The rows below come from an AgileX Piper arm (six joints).
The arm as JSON. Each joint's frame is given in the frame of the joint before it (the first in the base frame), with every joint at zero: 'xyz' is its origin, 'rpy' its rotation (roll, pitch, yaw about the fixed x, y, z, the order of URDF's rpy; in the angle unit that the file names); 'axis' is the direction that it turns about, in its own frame. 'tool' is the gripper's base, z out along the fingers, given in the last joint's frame.
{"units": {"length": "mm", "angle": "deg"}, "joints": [
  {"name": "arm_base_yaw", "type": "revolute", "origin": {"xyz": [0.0, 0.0, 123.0], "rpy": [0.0, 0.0, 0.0]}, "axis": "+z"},
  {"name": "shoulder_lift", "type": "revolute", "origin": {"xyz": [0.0, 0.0, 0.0], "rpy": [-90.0, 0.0, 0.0]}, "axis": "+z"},
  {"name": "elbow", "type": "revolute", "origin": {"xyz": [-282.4, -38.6, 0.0], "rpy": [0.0, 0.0, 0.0]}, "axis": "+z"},
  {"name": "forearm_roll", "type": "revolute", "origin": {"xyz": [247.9, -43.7, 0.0], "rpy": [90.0, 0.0, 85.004]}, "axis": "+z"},
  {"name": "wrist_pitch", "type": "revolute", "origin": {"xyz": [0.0, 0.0, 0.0], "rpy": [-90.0, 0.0, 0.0]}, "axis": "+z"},
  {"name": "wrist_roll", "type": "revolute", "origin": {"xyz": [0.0, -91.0, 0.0], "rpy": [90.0, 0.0, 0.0]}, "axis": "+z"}
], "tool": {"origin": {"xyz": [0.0, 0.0, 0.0], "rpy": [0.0, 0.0, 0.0]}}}
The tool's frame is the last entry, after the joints.
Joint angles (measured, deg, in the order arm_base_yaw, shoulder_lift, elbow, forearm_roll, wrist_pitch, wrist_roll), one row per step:
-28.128 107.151 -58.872 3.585 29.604 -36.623
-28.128 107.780 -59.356 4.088 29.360 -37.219
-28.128 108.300 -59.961 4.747 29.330 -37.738
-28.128 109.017 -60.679 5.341 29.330 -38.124
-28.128 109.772 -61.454 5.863 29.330 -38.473
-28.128 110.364 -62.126 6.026 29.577 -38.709
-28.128 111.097 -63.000 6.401 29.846 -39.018
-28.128 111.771 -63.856 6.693 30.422 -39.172
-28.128 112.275 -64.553 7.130 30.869 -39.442
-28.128 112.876 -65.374 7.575 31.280 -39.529
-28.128 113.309 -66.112 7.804 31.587 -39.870
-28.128 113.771 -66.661 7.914 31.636 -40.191
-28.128 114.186 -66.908 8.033 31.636 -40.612
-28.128 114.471 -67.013 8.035 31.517 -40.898
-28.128 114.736 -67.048 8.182 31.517 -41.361
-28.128 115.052 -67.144 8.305 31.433 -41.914
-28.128 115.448 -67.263 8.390 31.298 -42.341
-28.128 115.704 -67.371 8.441 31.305 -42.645
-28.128 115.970 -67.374 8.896 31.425 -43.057
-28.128 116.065 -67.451 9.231 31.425 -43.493
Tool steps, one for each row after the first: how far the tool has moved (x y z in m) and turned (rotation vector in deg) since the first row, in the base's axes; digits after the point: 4 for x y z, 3 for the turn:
0.0025 -0.0009 -0.0018 0.101 -0.188 0.212
0.0051 -0.0018 -0.0025 0.322 -0.459 0.252
0.0082 -0.0029 -0.0041 0.593 -0.625 0.212
0.0114 -0.0041 -0.0057 0.817 -0.787 0.186
0.0138 -0.0052 -0.0069 0.949 -0.682 0.316
0.0170 -0.0065 -0.0081 1.179 -0.681 0.374
0.0196 -0.0076 -0.0093 1.548 -0.446 0.365
0.0219 -0.0083 -0.0100 1.905 -0.372 0.363
0.0247 -0.0093 -0.0108 2.289 -0.376 0.183
0.0271 -0.0104 -0.0108 2.366 -0.441 0.386
0.0292 -0.0113 -0.0116 2.334 -0.488 0.626
0.0302 -0.0117 -0.0134 2.374 -0.346 0.945
0.0307 -0.0121 -0.0148 2.316 -0.261 1.204
0.0309 -0.0120 -0.0164 2.393 -0.073 1.544
0.0314 -0.0122 -0.0180 2.378 0.053 1.979
0.0320 -0.0125 -0.0201 2.373 0.190 2.314
0.0324 -0.0127 -0.0214 2.398 0.332 2.569
0.0325 -0.0122 -0.0232 2.773 0.524 2.662
0.0329 -0.0122 -0.0235 2.875 0.450 2.852

